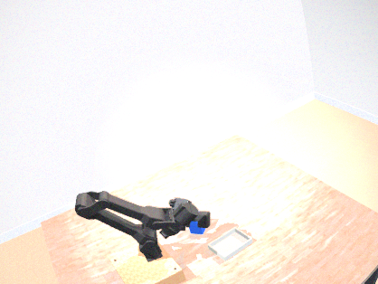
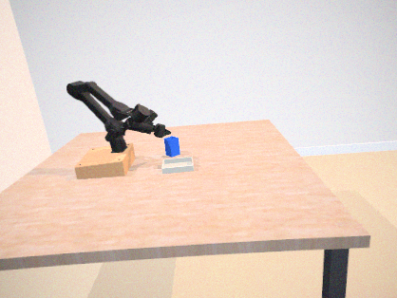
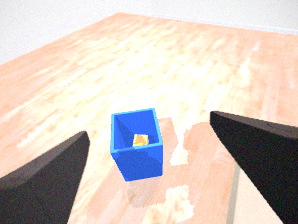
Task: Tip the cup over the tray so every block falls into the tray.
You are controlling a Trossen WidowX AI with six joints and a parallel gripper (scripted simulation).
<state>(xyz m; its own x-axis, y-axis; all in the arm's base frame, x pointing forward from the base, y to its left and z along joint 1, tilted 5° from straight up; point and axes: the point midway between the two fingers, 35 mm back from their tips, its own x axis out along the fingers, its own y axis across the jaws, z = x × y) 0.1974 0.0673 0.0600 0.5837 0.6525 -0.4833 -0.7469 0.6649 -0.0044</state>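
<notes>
The yellow block lies 2 cm ahead of my gripper tip, 4 cm to the left of it and 9 cm below it. Also, from my gripper tip: blue cup: 1 cm ahead, 4 cm to the left, 11 cm below; then cyan block: 1 cm ahead, 4 cm to the left, 11 cm below; then orange block: 1 cm ahead, 4 cm to the left, 12 cm below.
</notes>
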